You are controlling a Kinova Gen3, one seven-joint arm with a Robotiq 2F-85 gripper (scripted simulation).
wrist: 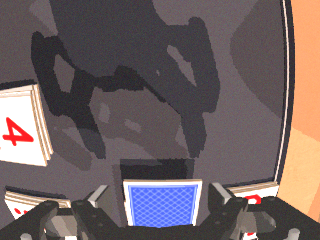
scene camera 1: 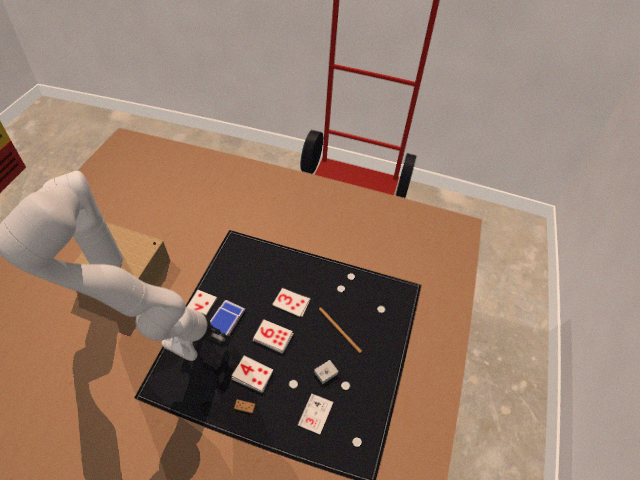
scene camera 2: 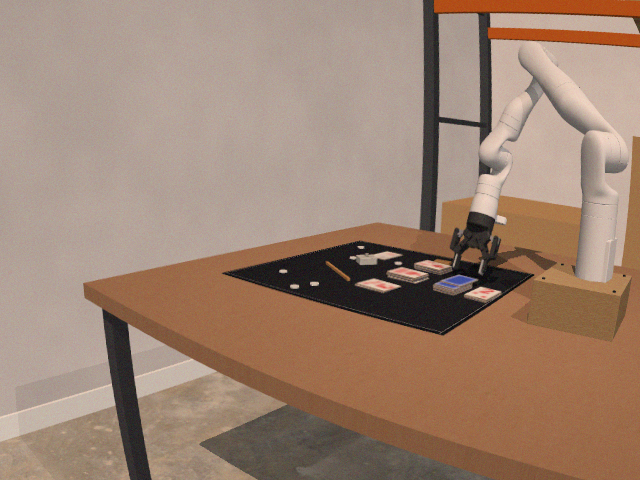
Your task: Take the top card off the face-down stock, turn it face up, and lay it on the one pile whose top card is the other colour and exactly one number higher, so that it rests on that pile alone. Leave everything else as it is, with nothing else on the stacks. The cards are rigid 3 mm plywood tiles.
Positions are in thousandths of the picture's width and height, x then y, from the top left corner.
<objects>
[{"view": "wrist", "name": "my gripper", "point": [498,823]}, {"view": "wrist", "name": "card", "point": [467,844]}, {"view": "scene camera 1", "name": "printed reference card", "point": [496,853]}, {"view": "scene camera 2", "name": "my gripper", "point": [730,566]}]
</objects>
